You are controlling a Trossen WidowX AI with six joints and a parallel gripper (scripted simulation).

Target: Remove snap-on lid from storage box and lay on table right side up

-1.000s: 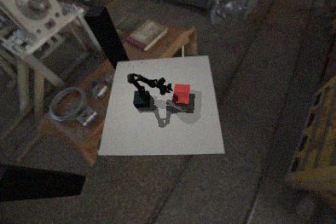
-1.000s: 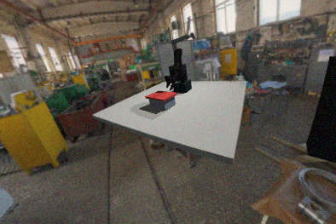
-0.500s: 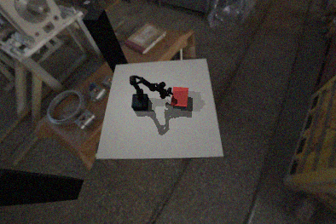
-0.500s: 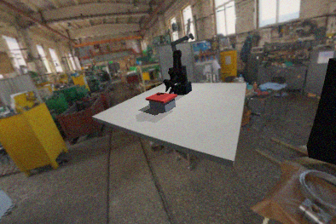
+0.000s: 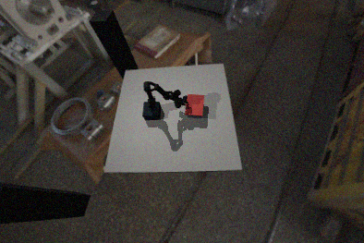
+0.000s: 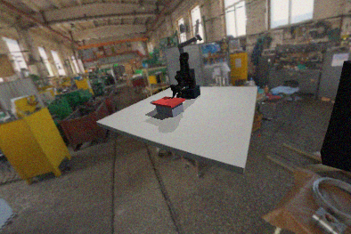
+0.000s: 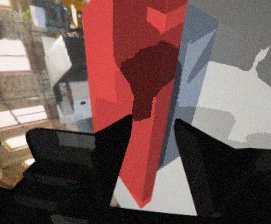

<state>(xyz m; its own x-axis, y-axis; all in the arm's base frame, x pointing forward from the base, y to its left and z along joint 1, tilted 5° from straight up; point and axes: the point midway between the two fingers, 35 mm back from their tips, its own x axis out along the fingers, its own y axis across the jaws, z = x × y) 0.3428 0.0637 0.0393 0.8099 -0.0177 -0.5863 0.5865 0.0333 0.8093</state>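
My gripper tip is 80 mm short of the lid and 10 mm below it. The rest, counted from my gripper tip: grey storage box 80 mm ahead, 40 mm below.
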